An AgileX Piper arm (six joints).
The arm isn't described. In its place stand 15 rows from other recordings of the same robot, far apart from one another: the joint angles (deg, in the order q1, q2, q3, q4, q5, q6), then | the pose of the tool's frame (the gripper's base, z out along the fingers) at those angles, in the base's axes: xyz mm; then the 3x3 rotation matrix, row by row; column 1 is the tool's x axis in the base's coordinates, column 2 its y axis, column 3 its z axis.
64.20, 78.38, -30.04, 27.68, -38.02, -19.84 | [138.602 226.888 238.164], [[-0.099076 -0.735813 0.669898], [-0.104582 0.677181 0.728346], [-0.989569 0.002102 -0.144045]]
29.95, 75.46, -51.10, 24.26, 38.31, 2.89 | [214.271 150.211 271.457], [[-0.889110 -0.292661 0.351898], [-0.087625 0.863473 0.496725], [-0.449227 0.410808 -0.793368]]
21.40, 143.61, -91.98, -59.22, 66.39, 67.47 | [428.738 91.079 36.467], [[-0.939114 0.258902 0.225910], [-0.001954 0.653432 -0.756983], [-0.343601 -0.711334 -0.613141]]
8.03, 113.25, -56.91, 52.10, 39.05, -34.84 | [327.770 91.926 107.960], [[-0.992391 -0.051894 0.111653], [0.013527 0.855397 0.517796], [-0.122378 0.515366 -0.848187]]
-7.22, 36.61, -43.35, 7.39, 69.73, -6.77 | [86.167 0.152 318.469], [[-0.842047 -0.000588 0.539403], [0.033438 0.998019 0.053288], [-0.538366 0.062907 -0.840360]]
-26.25, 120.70, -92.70, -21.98, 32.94, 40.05 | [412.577 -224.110 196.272], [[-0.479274 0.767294 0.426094], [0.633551 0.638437 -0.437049], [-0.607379 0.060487 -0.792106]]
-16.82, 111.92, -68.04, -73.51, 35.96, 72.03 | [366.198 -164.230 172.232], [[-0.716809 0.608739 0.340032], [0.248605 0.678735 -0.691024], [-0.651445 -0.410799 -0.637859]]
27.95, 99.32, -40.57, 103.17, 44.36, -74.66 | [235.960 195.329 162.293], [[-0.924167 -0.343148 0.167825], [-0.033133 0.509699 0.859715], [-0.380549 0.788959 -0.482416]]
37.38, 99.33, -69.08, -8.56, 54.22, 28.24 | [274.483 195.878 219.587], [[-0.947708 -0.229714 0.221542], [-0.231712 0.972631 0.017297], [-0.219452 -0.034942 -0.974997]]
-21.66, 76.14, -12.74, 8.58, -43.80, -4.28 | [189.290 -85.285 181.056], [[-0.223716 0.467677 0.855120], [0.124982 0.883879 -0.450708], [-0.966608 0.006044 -0.256189]]
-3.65, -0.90, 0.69, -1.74, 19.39, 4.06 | [52.806 -4.288 179.539], [[-0.241077 0.083660 0.966893], [0.057663 0.995752 -0.071780], [-0.968791 0.038449 -0.244877]]
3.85, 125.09, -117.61, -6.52, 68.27, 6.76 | [474.999 22.345 257.606], [[-0.940955 0.039415 0.336230], [0.012049 0.996469 -0.083093], [-0.338318 -0.074135 -0.938107]]
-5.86, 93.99, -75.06, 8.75, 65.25, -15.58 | [323.737 -20.589 274.538], [[-0.970701 -0.128071 0.203318], [-0.105555 0.987387 0.118008], [-0.215867 0.093089 -0.971975]]
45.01, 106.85, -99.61, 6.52, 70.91, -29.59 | [273.505 287.412 307.696], [[-0.265771 -0.955343 0.129168], [-0.914116 0.292294 0.280993], [-0.306200 -0.043395 -0.950978]]
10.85, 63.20, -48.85, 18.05, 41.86, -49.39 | [208.222 59.067 305.433], [[-0.424446 -0.694013 0.581542], [-0.663345 0.675497 0.321989], [-0.616295 -0.249095 -0.747082]]
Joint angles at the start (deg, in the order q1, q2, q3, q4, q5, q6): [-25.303 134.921 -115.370 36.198 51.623 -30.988]
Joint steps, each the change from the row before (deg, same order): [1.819 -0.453 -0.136 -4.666 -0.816 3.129]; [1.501 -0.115 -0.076 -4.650 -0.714 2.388]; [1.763 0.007 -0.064 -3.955 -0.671 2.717]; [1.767 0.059 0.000 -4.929 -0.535 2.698]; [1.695 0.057 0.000 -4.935 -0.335 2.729]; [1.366 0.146 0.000 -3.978 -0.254 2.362]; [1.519 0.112 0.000 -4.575 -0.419 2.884]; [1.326 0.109 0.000 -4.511 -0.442 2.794]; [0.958 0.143 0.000 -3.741 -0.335 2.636]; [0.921 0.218 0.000 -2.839 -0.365 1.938]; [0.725 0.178 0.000 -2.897 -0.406 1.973]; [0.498 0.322 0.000 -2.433 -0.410 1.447]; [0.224 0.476 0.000 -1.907 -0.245 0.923]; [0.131 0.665 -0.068 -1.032 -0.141 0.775]
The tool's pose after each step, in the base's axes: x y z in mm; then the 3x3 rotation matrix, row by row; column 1 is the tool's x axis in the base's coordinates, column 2 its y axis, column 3 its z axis. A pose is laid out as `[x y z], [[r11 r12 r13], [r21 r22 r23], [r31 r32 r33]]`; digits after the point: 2 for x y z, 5 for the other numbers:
[487.34 -171.53 186.09], [[-0.81166 0.08611 0.57776], [0.23695 0.95258 0.19090], [-0.53392 0.29184 -0.79357]]
[490.00 -163.77 185.21], [[-0.82626 0.08681 0.55656], [0.20230 0.96787 0.14936], [-0.52571 0.23601 -0.81727]]
[493.76 -153.17 183.92], [[-0.83732 0.08800 0.53959], [0.17782 0.97714 0.11657], [-0.51699 0.19355 -0.83382]]
[496.74 -143.42 181.73], [[-0.85149 0.08392 0.51762], [0.14149 0.98727 0.07269], [-0.50493 0.13513 -0.85252]]
[499.24 -134.23 179.92], [[-0.86409 0.07885 0.49712], [0.10637 0.99395 0.02724], [-0.49197 0.07641 -0.86725]]
[501.33 -126.89 177.91], [[-0.87288 0.07605 0.48198], [0.08108 0.99665 -0.01041], [-0.48115 0.02999 -0.87612]]
[503.74 -118.94 176.58], [[-0.87905 0.07530 0.47074], [0.05531 0.99689 -0.05618], [-0.47351 -0.02335 -0.88048]]
[505.85 -112.58 175.73], [[-0.88275 0.07577 0.46370], [0.03112 0.99417 -0.10321], [-0.46882 -0.07668 -0.87996]]
[507.41 -108.50 174.82], [[-0.88456 0.08273 0.45902], [0.01837 0.98956 -0.14294], [-0.46606 -0.11800 -0.87685]]
[509.25 -103.66 173.41], [[-0.88522 0.08313 0.45768], [0.00404 0.98524 -0.17114], [-0.46515 -0.14965 -0.87249]]
[510.79 -100.55 172.55], [[-0.88450 0.08686 0.45837], [-0.00812 0.97950 -0.20128], [-0.46646 -0.18176 -0.86567]]
[512.17 -98.88 170.43], [[-0.88454 0.08772 0.45813], [-0.02075 0.97379 -0.22652], [-0.46599 -0.20987 -0.85954]]
[513.06 -99.04 166.74], [[-0.88707 0.08673 0.45342], [-0.03141 0.96858 -0.24671], [-0.46057 -0.23309 -0.85647]]
[514.00 -99.09 161.40], [[-0.89051 0.08868 0.44624], [-0.03241 0.96597 -0.25663], [-0.45381 -0.24299 -0.85733]]

